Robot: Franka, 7 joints.
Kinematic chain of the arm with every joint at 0, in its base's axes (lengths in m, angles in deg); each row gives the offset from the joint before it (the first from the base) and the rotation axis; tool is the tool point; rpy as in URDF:
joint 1: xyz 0 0 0.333 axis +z
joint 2: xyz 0 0 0 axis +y
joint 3: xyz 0 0 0.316 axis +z
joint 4: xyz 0.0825 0 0 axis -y
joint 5: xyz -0.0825 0 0.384 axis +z
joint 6: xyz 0 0 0 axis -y
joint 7: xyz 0.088 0 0 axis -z
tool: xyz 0 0 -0.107 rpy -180 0 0
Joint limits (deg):
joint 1: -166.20..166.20
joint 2: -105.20..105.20
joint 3: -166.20..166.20
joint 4: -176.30..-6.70
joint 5: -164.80..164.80
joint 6: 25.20..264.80
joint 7: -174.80..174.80
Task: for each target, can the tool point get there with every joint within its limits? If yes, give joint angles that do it. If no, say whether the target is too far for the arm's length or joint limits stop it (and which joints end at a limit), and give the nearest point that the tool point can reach.
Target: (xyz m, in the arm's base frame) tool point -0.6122 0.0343 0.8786
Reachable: yes | joints 133.64 31.71 71.25 -48.37 -118.58 162.77 -104.97
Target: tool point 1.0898 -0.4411 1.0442
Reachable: no: too far | nearest point 0.6804 -0.2754 0.7770 | short by 0.516 m
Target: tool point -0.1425 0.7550 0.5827
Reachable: yes | joints 109.94 33.31 -14.39 -63.23 91.81 139.01 87.63
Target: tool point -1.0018 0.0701 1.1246
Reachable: no: too far | nearest point -0.6721 0.0470 0.8641 | short by 0.421 m
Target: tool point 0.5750 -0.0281 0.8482
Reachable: yes | joints 114.89 -52.47 -65.59 -74.58 56.57 134.12 -102.38
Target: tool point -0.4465 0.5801 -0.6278
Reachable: no: too far | nearest point -0.3316 0.4308 -0.2926 | short by 0.384 m
